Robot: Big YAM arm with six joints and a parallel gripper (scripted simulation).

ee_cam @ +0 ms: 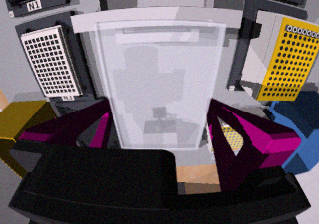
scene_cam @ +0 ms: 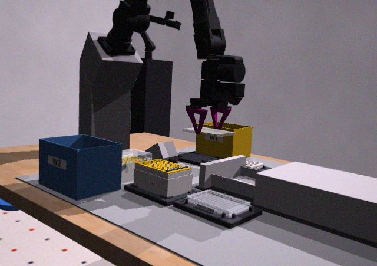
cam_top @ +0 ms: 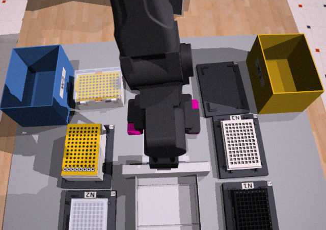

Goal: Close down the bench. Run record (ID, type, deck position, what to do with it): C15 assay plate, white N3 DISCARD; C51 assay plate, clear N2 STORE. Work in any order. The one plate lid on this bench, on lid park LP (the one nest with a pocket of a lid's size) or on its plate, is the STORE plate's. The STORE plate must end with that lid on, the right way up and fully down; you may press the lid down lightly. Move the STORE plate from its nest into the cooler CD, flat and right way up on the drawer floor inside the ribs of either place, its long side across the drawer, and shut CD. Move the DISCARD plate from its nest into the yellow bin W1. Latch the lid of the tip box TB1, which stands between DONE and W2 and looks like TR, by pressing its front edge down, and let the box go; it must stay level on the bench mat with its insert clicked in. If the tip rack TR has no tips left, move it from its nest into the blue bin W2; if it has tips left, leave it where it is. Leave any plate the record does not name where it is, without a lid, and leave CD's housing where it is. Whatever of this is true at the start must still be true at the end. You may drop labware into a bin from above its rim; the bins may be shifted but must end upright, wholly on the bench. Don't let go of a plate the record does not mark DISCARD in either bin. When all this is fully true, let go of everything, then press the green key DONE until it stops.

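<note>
Now: hand 18 cm to the left of the clear plate, 18 cm short of it and 13 cm above it. Round my hand: tip rack TR 20 cm to the right, 9 cm below, 1 cm ahead; plate lid right at my hand; cooler drawer 17 cm ahead, 12 cm below.
</note>
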